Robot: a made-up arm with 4 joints.
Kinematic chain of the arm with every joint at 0, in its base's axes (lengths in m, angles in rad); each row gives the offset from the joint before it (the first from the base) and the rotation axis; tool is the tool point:
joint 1: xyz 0 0 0.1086 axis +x
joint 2: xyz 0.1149 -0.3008 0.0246 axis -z
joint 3: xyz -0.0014 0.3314 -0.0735 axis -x
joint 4: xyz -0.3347 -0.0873 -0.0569 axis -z
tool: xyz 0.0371 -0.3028 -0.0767
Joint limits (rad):
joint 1: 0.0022..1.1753
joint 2: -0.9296..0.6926
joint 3: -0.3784..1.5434
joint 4: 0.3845..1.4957
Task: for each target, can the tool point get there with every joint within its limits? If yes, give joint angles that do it. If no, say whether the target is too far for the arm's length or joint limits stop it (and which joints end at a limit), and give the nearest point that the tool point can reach.
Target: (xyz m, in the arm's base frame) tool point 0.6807 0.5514 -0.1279
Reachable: no: joint limits stop it (at a limit: joint 1, joint 2, joint 3, joint 4) | nearest point -0.1882 0.2838 -0.0269 | short by 0.915 m
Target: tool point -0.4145 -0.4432 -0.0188
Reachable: yes | joints 0.5711 -0.3475 0.9768 0.8795
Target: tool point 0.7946 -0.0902 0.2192
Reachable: no: joint limits stop it (at a limit: joint 2, joint 3, joint 4) | nearest point -0.0850 -0.2191 0.3772 | short by 0.903 m
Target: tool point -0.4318 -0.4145 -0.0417
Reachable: yes | joints 0.5561 -0.3067 0.8756 0.9490
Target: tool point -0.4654 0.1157 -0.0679
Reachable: yes | joints 1.0149 0.1698 -0.0398 1.2205
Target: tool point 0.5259 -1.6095 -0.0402
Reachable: no: too far | nearest point -0.0971 -0.6927 0.0317 | short by 1.111 m
